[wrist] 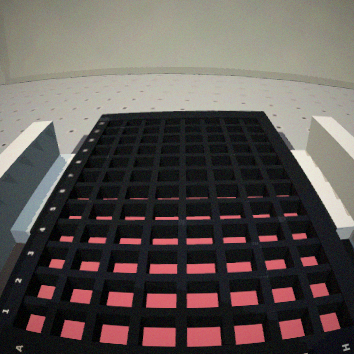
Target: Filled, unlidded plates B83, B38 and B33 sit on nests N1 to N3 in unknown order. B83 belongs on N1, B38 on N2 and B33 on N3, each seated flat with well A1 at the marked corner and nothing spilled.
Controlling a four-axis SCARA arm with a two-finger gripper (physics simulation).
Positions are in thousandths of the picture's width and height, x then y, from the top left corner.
Scene:
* my gripper: 513, 391
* black well plate: 561, 634

